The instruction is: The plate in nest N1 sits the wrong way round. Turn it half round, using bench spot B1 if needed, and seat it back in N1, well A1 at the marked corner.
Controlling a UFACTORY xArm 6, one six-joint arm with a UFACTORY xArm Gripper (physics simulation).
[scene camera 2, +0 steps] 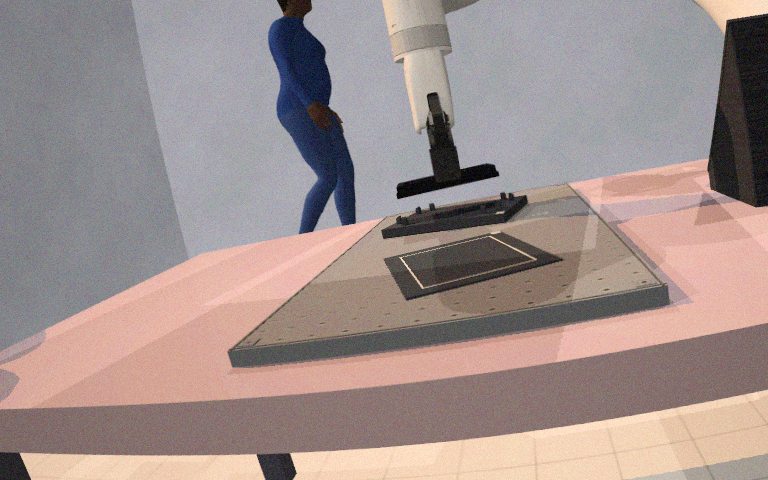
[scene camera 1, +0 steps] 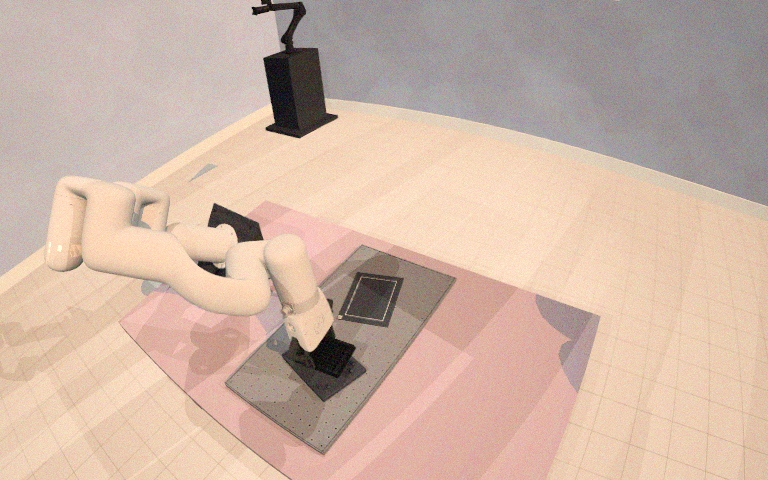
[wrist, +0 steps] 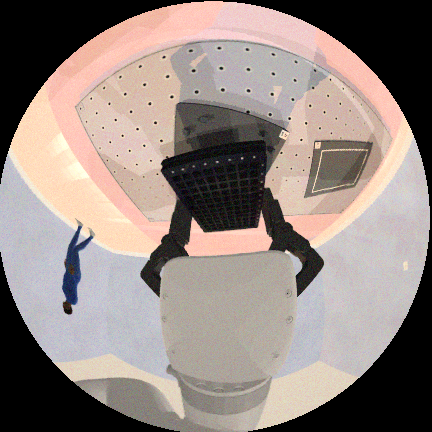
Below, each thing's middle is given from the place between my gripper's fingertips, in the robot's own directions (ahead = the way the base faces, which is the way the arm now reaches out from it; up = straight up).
The black well plate [scene camera 2: 485,171] is right at my hand. Round my hand: dark nest N1 [scene camera 2: 466,215]: 50 mm below; then grey perforated board [scene camera 2: 650,298]: 30 mm behind, 100 mm to the left, 60 mm below; then bench spot B1 [scene camera 2: 466,259]: 40 mm behind, 230 mm to the left, 60 mm below.
